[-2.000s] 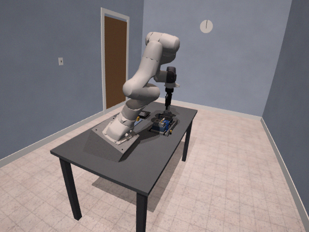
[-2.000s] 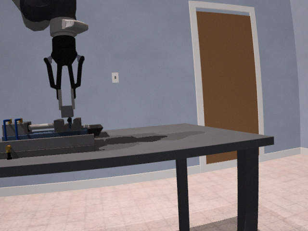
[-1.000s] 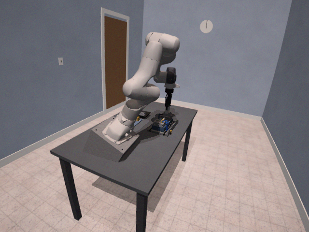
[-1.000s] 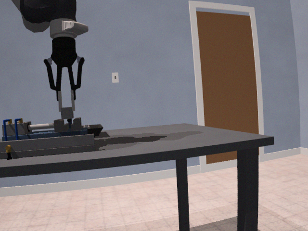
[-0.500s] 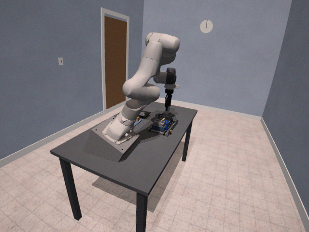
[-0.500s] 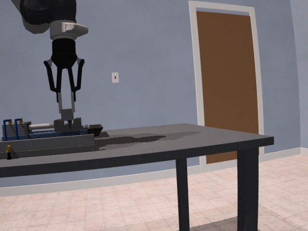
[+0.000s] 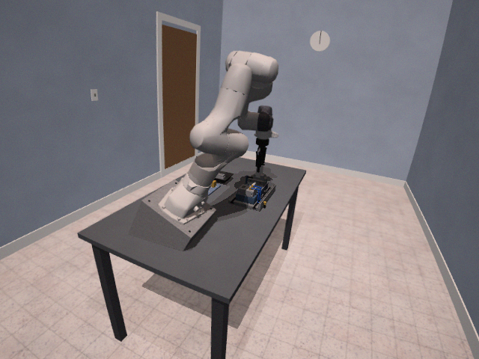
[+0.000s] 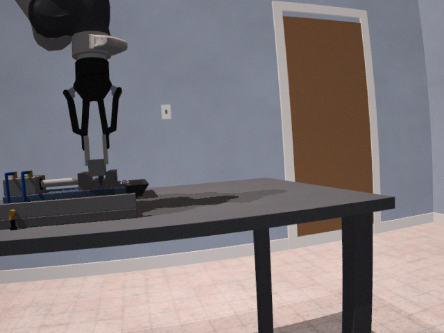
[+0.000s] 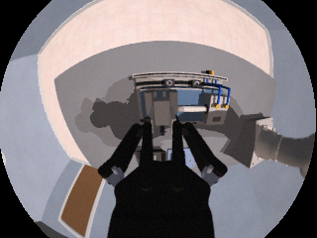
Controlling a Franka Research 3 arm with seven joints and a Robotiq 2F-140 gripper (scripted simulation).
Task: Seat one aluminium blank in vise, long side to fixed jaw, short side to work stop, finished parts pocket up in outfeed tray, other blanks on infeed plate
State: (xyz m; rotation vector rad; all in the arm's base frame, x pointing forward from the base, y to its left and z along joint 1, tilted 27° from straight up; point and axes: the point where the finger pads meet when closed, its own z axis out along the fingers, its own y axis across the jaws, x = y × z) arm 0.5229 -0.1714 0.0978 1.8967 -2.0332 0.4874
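The work stop lies 5 cm to the left of my hand and 5 cm below it. The rest, counted from my hand: vise guard rail (11 cm below, 8 cm to the right, 8 cm behind); vise (10 cm below, 7 cm behind, 1 cm to the left); brass blank (29 cm to the left, 12 cm below, 5 cm behind).
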